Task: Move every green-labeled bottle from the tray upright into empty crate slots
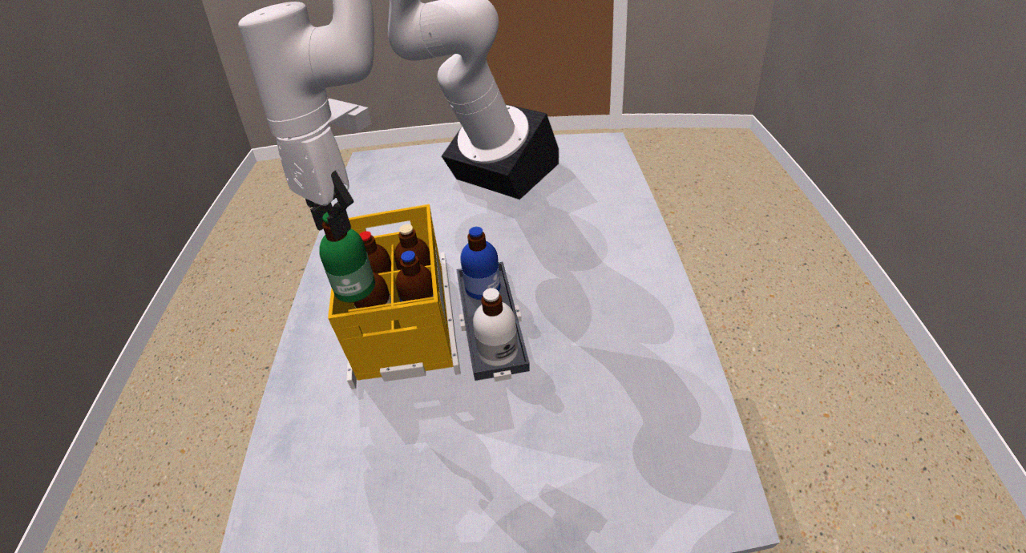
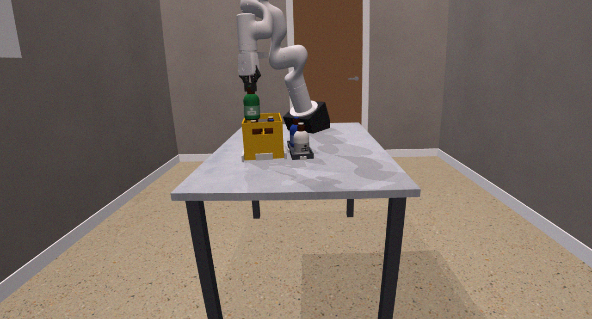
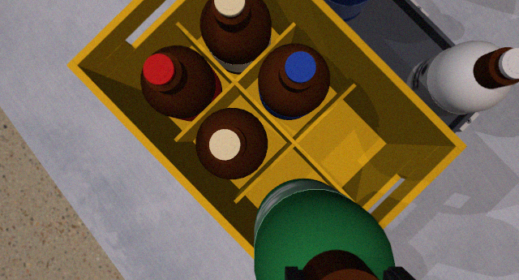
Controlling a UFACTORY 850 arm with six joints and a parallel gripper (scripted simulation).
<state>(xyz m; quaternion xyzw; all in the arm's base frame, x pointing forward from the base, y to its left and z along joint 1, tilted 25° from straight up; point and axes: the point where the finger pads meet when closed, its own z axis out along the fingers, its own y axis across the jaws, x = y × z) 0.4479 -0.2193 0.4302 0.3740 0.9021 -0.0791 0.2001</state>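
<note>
My hand is 7 cm above the green-labeled bottle. The rest, counted from my hand: white-labeled bottle (5 cm ahead, 22 cm to the left, 25 cm below); blue-labeled bottle (12 cm behind, 23 cm to the left, 25 cm below); yellow crate (9 cm behind, 5 cm to the left, 25 cm below).
</note>
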